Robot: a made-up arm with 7 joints. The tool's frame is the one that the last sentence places.
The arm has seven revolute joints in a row. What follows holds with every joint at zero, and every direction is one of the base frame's.
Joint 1 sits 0.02 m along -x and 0.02 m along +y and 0.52 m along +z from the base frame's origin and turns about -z.
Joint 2 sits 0.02 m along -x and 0.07 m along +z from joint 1 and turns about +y.
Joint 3 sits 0.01 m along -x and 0.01 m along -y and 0.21 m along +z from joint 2 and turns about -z.
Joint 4 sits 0.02 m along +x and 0.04 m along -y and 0.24 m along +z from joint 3 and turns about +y.
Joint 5 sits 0.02 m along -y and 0.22 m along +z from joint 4 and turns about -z.
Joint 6 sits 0.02 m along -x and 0.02 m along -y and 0.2 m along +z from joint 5 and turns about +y.
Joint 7 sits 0.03 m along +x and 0.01 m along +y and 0.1 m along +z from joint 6 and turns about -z.
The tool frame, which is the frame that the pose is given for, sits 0.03 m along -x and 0.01 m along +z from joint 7; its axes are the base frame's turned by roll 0.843, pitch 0.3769 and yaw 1.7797 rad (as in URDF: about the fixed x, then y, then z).
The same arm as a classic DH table. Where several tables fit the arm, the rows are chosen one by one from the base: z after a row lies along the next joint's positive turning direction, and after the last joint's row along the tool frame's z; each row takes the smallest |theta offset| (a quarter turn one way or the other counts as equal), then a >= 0, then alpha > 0; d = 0 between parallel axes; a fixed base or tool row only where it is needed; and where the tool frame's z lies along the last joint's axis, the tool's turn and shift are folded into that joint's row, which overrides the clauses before.
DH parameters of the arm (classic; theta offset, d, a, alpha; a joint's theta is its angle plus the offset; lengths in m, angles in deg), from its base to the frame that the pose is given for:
base (fixed): -45.00 0.0000 -0.0283 180.00
joint 1: -45.00 -0.5900 -0.0200 90.00
joint 2: 0.00 -0.0100 -0.0100 -90.00
joint 3: 0.00 -0.4500 0.0200 90.00
joint 4: 0.00 -0.0600 0.0000 -90.00
joint 5: 0.00 -0.4200 -0.0200 90.00
joint 6: 0.00 -0.0100 0.0300 -90.00
joint 7: 59.88 -0.1304 -0.0151 128.21
tool (fixed): 152.07 -0.0330 0.0000 0.00

